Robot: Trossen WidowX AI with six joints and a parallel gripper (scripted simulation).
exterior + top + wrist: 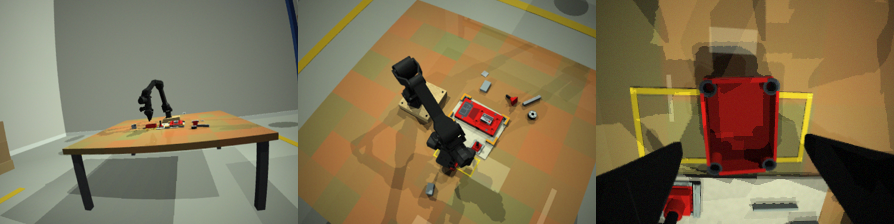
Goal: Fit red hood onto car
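Right now the red hood is 50 mm below my gripper tip. The rest, counted from my gripper tip: grey engine block (80 mm ahead, 230 mm to the left, 40 mm below); silver wheel (270 mm ahead, 330 mm to the left, 50 mm below).
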